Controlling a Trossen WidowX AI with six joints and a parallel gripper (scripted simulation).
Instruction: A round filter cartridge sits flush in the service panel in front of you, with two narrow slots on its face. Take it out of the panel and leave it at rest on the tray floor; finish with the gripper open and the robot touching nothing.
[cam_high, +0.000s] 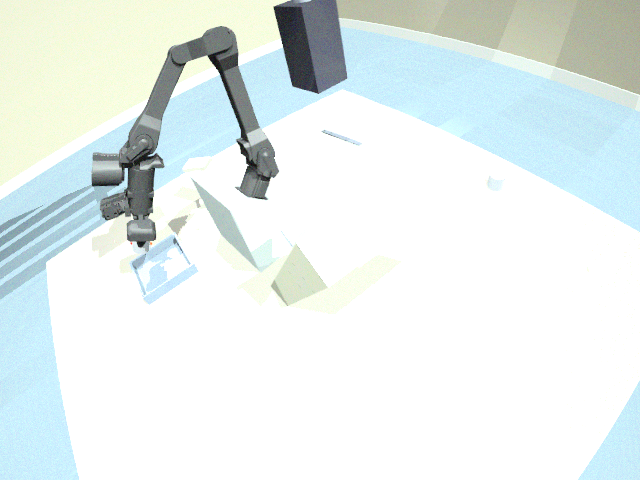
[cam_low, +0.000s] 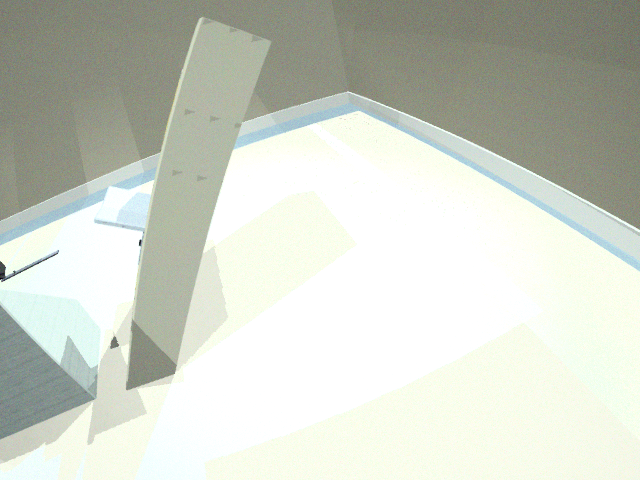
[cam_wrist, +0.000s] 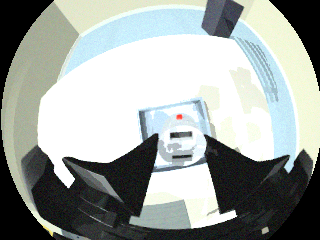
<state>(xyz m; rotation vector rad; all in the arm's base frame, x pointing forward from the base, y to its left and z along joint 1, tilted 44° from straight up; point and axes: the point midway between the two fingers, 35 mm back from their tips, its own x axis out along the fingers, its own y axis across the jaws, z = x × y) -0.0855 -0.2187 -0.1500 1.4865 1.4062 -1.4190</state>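
Right now the grey tray is 12 cm below my gripper tip. Round my gripper tip: round filter cartridge: right at my gripper tip; then small flat plate: 36 cm behind, 30 cm to the left, 12 cm below; then pale service panel: 42 cm ahead, 24 cm to the left, 6 cm above.
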